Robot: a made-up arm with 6 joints. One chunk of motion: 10 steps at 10 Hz.
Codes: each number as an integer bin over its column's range. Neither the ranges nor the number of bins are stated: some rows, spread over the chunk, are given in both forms.
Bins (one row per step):
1: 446 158 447 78 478 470
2: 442 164 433 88 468 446
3: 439 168 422 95 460 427
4: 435 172 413 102 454 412
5: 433 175 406 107 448 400
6: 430 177 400 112 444 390
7: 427 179 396 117 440 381
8: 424 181 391 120 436 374
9: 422 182 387 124 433 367
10: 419 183 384 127 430 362
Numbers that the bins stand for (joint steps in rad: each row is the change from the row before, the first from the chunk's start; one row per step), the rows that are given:
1: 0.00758 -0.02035 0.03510 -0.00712 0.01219 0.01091
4: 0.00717 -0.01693 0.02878 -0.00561 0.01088 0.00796
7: 0.00688 -0.01521 0.02562 -0.00467 0.01011 0.00639
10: 0.00658 -0.01423 0.02339 -0.00405 0.00956 0.00542
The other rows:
2: 0.00743 -0.01888 0.03250 -0.00649 0.01164 0.00969
3: 0.00732 -0.01790 0.03045 -0.00605 0.01121 0.00873
5: 0.00710 -0.01619 0.02748 -0.00530 0.01055 0.00735
6: 0.00699 -0.01570 0.02636 -0.00499 0.01033 0.00684
8: 0.00677 -0.01472 0.02469 -0.00449 0.00989 0.00603
9: 0.00669 -0.01448 0.02395 -0.00423 0.00973 0.00567

